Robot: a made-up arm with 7 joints. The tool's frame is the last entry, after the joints. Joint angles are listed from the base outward.
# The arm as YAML. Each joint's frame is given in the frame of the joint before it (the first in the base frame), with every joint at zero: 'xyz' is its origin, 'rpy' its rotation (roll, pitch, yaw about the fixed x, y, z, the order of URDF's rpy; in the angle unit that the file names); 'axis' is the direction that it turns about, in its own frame. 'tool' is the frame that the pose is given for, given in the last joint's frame.
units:
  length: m
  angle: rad
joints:
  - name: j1
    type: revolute
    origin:
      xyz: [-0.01, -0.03, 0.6]
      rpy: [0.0, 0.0, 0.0]
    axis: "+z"
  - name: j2
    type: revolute
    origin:
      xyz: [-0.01, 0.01, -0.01]
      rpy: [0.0, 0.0, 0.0]
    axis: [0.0, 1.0, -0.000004]
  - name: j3
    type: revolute
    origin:
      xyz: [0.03, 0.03, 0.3]
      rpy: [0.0, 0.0, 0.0]
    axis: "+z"
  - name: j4
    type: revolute
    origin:
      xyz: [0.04, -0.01, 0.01]
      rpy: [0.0, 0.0, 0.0]
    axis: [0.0, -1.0, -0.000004]
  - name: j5
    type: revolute
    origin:
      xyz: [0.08, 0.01, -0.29]
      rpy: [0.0, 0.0, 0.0]
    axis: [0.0, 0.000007, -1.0]
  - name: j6
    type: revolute
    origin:
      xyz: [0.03, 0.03, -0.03]
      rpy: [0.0, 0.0, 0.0]
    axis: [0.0, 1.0, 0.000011]
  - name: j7
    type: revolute
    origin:
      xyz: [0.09, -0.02, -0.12]
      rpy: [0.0, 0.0, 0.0]
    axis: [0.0, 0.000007, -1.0]
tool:
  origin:
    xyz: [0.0, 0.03, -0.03]
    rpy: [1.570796, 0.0, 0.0]
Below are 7 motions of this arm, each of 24 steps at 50 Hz.
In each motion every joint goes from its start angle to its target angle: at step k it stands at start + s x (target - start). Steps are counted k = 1, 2, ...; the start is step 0. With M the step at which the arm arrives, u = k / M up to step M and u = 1 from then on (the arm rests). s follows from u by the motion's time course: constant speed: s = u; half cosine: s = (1 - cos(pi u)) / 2; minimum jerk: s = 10 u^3 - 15 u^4 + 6 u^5.
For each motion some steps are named. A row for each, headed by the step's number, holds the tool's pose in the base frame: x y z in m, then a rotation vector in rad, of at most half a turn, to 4 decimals.
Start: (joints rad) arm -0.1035 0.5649 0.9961 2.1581 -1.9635 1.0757 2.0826
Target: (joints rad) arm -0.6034 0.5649 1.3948 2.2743 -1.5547 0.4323 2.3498
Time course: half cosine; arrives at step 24
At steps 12, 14, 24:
12: 0.5956 0.1841 1.0801 1.8547 -2.1188 0.4150
14: 0.5865 0.1613 1.1031 1.9913 -2.1508 0.3655
24: 0.5441 0.0863 1.1717 -2.1888 2.0370 -0.2252

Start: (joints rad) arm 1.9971 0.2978 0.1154 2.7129 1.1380 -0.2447 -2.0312
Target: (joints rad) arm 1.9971 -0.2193 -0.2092 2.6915 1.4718 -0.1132 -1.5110
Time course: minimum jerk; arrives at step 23
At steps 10, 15, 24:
10: -0.0349 0.2031 1.3428 -1.4187 1.0176 -1.7631
15: 0.0399 0.0673 1.3729 -1.5275 1.0453 -1.4059
24: 0.0865 -0.0162 1.3758 -1.5583 1.0442 -1.1879

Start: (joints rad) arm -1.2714 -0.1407 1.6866 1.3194 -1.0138 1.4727 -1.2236
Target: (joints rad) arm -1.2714 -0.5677 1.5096 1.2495 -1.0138 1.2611 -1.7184
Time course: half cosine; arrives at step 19
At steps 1, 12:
1: 0.4480 0.0853 0.8115 0.0713 1.5101 0.6048
12: 0.4513 0.1062 0.8237 -0.2278 1.8102 0.4087

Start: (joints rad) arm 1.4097 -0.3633 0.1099 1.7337 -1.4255 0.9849 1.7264
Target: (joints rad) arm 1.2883 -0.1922 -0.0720 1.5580 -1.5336 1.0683 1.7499
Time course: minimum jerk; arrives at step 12
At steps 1, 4, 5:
1: -0.0229 0.3219 1.2174 2.1606 -1.3997 1.2377
4: 0.0140 0.3494 1.1898 2.0391 -1.4100 1.2200
5: 0.0392 0.3651 1.1703 1.9589 -1.4143 1.2074

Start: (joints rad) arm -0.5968 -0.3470 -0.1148 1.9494 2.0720 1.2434 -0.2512
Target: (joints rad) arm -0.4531 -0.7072 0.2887 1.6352 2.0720 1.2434 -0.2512
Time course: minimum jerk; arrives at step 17
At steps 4, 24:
4: 0.1692 -0.0717 1.3184 -2.2534 1.0790 -1.3974
24: 0.1140 0.1646 1.2706 -2.5010 0.4432 -1.2970

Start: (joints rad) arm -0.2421 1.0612 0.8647 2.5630 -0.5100 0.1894 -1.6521
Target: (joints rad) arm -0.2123 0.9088 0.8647 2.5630 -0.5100 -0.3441 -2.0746
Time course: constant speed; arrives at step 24
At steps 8, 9, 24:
8: 0.7295 -0.0024 0.9224 -0.1170 -0.1019 1.7704
9: 0.7259 -0.0025 0.9301 -0.1543 -0.1118 1.7641
24: 0.6551 -0.0047 1.0352 -0.6802 -0.2609 1.5777

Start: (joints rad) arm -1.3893 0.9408 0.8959 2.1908 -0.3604 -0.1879 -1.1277
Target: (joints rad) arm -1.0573 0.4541 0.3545 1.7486 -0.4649 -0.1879 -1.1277
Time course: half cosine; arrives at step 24
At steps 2, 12, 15, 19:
2: 0.4282 -0.6332 0.8802 0.2141 -0.7550 0.8176
12: 0.5139 -0.5251 0.8945 0.1928 -0.3940 0.9185
15: 0.5284 -0.4899 0.8984 0.1722 -0.2705 0.9310
19: 0.5331 -0.4580 0.9039 0.1456 -0.1539 0.9294

